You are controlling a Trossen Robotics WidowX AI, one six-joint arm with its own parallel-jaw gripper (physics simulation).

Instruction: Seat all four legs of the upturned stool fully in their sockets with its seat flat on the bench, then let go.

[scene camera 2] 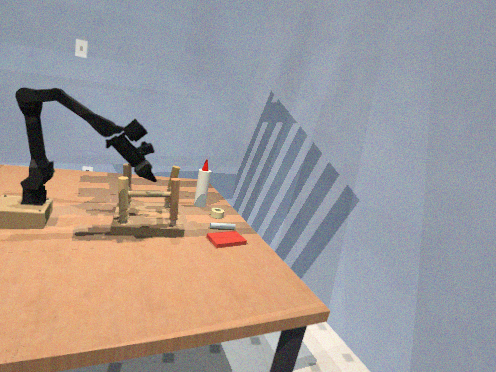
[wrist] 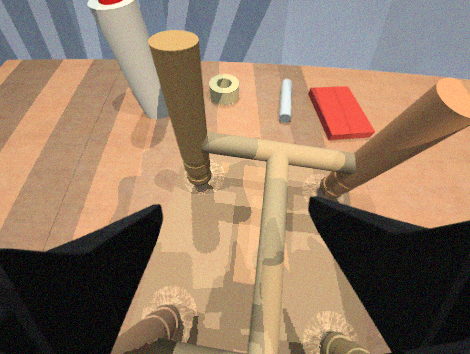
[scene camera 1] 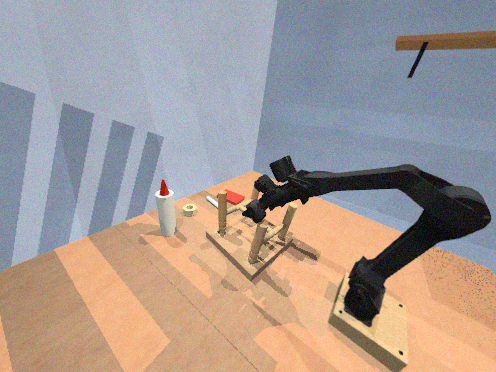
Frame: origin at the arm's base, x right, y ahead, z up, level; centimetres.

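Seen in the pictures: gripper, fingertip midpoint: (scene camera 2: 153, 178) (wrist: 236, 207); arm's base, origin of the base link: (scene camera 2: 33, 202) (scene camera 1: 358, 308).
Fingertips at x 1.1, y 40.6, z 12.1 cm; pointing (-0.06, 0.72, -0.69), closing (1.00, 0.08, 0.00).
Offsets run from my fingertips to a thing's middle. "spot": to the spot under its first point.
The upturned stool's seat (scene camera 1: 231, 254) (scene camera 2: 150, 232) (wrist: 215, 272) lies flat on the bench. Four legs stand up from it. In the wrist view the far left leg @[dx -4.6, dy +8.8, dz -5.0 cm] (wrist: 181, 100) (scene camera 1: 222, 212) is near upright, and the far right leg @[spot: dx +11.9, dy +5.2, dz +0.1 cm] (wrist: 395, 142) (scene camera 2: 174, 202) leans outward in perspective. Rings show at both feet. The near legs (wrist: 150, 332) (wrist: 345, 345) are partly cut off. A long rail @[spot: dx +3.0, dy +0.0, dz -4.6 cm] (wrist: 271, 225) joins two cross rails. My gripper (scene camera 1: 255, 212) (scene camera 2: 154, 179) (wrist: 236, 207) is open and empty, above the seat among the legs, its fingers either side of the long rail's line. Exact socket depth cannot be told.
A white glue bottle with a red tip @[dx -16.4, dy +27.0, dz -5.6 cm] (scene camera 1: 166, 212) (scene camera 2: 202, 187) (wrist: 130, 60) stands past the stool. A pale ring @[dx -2.6, dy +31.6, dz -16.1 cm] (scene camera 1: 189, 210) (scene camera 2: 217, 213) (wrist: 224, 95), a white rod @[dx +10.7, dy +29.4, dz -16.5 cm] (scene camera 2: 222, 226) (wrist: 285, 100) and a red block @[dx +21.8, dy +26.8, dz -16.8 cm] (scene camera 1: 232, 197) (scene camera 2: 226, 239) (wrist: 342, 112) lie near the bench's far edge.
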